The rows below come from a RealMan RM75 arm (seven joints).
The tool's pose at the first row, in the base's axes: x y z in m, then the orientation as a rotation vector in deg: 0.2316 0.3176 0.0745 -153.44 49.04 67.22
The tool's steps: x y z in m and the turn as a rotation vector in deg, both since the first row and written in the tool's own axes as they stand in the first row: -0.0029 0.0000 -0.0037 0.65 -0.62 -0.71; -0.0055 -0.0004 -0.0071 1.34 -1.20 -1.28; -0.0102 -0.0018 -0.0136 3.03 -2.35 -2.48; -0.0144 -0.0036 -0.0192 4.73 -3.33 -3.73; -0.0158 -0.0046 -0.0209 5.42 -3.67 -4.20; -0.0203 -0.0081 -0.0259 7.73 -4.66 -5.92; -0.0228 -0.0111 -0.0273 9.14 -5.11 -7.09; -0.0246 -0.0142 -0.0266 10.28 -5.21 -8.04; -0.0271 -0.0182 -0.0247 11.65 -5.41 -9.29; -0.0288 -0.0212 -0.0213 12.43 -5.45 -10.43; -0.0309 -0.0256 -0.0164 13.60 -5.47 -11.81; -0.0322 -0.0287 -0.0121 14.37 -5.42 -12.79
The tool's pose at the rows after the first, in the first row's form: 0.2324 0.3178 0.0791 -152.50 48.16 67.35; 0.2334 0.3183 0.0833 -151.55 47.51 67.43; 0.2358 0.3197 0.0909 -149.41 46.24 67.32; 0.2381 0.3214 0.0976 -147.40 44.95 66.96; 0.2390 0.3224 0.0996 -146.63 44.49 66.75; 0.2416 0.3259 0.1058 -144.17 42.78 65.85; 0.2427 0.3291 0.1081 -142.80 41.60 65.08; 0.2429 0.3328 0.1085 -141.89 40.69 64.17; 0.2425 0.3378 0.1084 -140.74 39.45 63.14; 0.2409 0.3421 0.1068 -140.15 38.19 62.37; 0.2389 0.3482 0.1043 -139.27 36.76 61.26; 0.2370 0.3527 0.1018 -138.73 35.74 60.44
